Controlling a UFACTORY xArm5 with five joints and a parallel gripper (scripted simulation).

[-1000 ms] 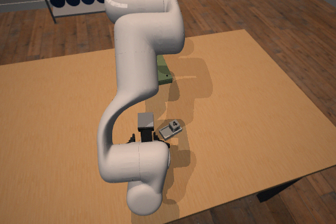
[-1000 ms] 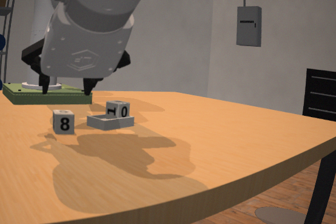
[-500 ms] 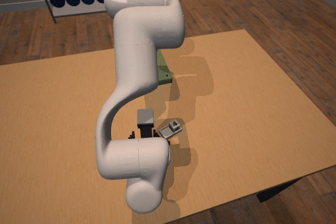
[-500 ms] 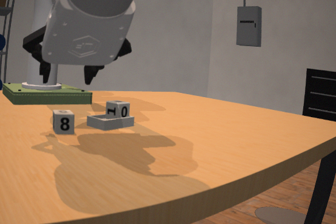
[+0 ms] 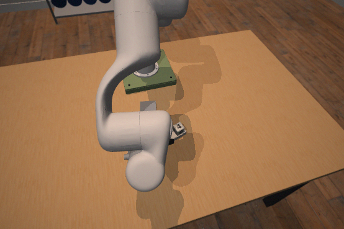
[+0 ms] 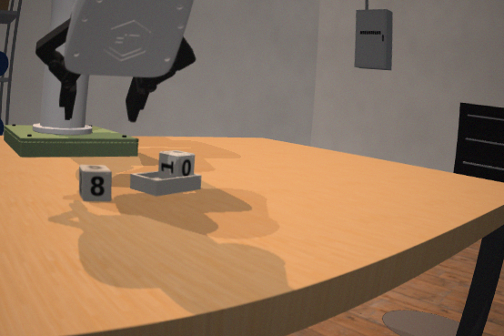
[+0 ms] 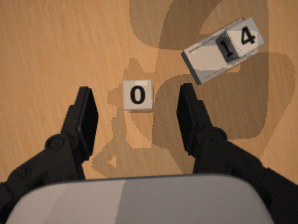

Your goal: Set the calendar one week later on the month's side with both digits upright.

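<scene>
The digit cube is 8 cm below my hand and 2 cm behind it. The rest, counted from my hand: tray 11 cm to the left, 9 cm below, 4 cm behind.
</scene>
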